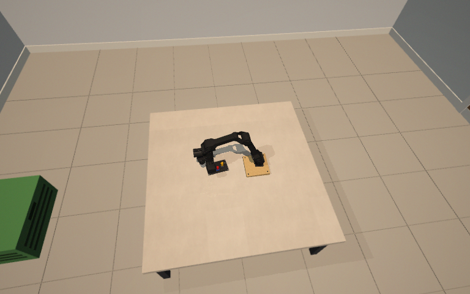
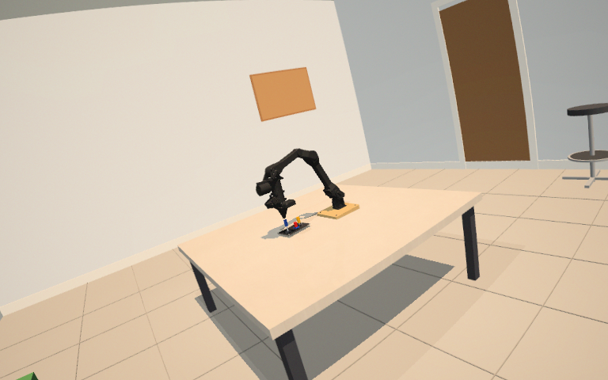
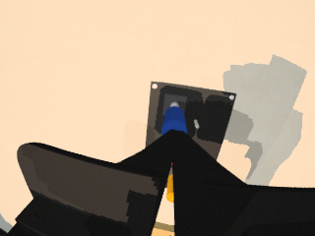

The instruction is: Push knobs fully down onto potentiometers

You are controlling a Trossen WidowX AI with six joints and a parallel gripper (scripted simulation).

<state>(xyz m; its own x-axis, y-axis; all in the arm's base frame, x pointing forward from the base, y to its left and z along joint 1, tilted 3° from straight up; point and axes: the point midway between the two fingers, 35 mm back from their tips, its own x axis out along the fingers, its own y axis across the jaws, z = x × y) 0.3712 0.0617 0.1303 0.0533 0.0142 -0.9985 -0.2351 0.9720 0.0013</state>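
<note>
The blue knob lies 30 mm below my gripper tip. Also, from my gripper tip: yellow knob (90 mm behind, 50 mm below, 40 mm to the right).
</note>
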